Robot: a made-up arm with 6 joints. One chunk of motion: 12 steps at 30 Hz.
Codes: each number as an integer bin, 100 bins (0 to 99) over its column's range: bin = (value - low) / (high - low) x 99, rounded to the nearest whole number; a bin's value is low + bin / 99 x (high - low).
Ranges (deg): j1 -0.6..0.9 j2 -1..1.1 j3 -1.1..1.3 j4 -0.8..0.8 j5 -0.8..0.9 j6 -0.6..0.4
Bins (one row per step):
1: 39 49 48 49 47 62
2: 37 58 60 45 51 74
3: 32 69 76 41 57 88
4: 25 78 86 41 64 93
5: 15 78 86 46 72 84
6: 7 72 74 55 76 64
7: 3 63 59 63 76 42
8: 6 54 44 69 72 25
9: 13 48 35 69 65 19
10: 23 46 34 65 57 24
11: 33 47 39 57 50 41
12: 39 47 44 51 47 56
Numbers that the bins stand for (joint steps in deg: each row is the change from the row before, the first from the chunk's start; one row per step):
1: -0.009 0.039 0.064 -0.008 0.007 0.026
2: -0.039 0.230 0.355 -0.073 0.076 0.147
3: -0.115 0.464 0.742 -0.137 0.179 0.289
4: -0.221 0.655 0.985 -0.137 0.299 0.339
5: -0.373 0.655 0.985 -0.057 0.436 0.248
6: -0.494 0.527 0.694 0.089 0.505 0.046
7: -0.555 0.336 0.330 0.218 0.505 -0.176
8: -0.509 0.145 -0.033 0.315 0.436 -0.347
9: -0.403 0.018 -0.252 0.315 0.316 -0.408
10: -0.252 -0.024 -0.276 0.251 0.179 -0.358
11: -0.100 -0.003 -0.155 0.121 0.059 -0.186
12: -0.009 -0.003 -0.033 0.024 0.007 -0.034

